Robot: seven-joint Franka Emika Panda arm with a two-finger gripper.
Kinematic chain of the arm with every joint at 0, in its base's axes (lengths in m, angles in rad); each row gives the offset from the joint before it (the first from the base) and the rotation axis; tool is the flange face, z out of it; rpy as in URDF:
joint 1: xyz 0 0 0.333 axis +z
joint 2: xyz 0 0 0 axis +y
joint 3: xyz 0 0 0.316 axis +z
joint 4: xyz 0.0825 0 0 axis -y
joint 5: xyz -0.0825 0 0.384 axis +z
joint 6: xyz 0 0 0 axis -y
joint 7: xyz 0.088 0 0 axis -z
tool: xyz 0 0 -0.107 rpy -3.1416 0 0
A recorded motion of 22 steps. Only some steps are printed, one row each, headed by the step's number.
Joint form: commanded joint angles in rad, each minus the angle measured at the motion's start. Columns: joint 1, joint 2, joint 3, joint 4, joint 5, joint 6, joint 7.
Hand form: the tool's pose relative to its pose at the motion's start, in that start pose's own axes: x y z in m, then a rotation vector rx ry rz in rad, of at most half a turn. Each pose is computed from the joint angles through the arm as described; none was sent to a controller.
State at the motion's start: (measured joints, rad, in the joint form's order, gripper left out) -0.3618 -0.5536 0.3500 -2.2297 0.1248 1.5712 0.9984
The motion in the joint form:
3: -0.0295 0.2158 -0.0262 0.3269 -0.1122 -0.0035 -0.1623
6: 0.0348 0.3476 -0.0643 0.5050 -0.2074 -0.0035 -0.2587
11: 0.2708 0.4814 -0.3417 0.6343 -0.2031 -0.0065 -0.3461
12: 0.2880 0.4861 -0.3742 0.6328 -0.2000 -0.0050 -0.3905
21: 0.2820 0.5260 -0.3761 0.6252 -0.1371 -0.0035 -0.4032
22: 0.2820 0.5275 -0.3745 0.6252 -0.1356 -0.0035 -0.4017
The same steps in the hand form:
3: 0.0643 -0.0345 -0.0788 0.0712 0.0985 -0.1521
6: 0.0894 -0.0618 -0.1116 0.0792 0.1771 -0.2806
11: 0.1415 -0.0773 -0.1114 0.1124 0.1323 -0.3351
12: 0.1495 -0.0744 -0.1080 0.1096 0.1265 -0.3651
21: 0.1545 -0.0894 -0.0847 0.1202 0.0501 -0.3773
22: 0.1539 -0.0904 -0.0840 0.1201 0.0481 -0.3776

